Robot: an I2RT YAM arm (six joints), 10 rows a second.
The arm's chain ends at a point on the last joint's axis. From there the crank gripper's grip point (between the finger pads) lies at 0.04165 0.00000 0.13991 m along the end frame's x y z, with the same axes.
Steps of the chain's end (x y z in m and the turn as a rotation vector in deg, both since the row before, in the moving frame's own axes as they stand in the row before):
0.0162 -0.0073 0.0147 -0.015 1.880 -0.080
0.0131 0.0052 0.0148 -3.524 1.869 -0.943
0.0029 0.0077 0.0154 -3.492 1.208 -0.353
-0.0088 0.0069 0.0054 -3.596 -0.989 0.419
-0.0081 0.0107 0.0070 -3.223 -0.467 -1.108
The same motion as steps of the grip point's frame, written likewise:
0.0208 -0.0073 0.0133 -0.015 1.880 -0.080
0.0177 0.0130 0.0131 -3.524 1.869 -0.943
0.0059 0.0159 0.0142 -3.492 1.208 -0.353
-0.0113 0.0160 0.0058 -3.596 -0.989 0.419
-0.0092 0.0178 0.0071 -3.223 -0.467 -1.108

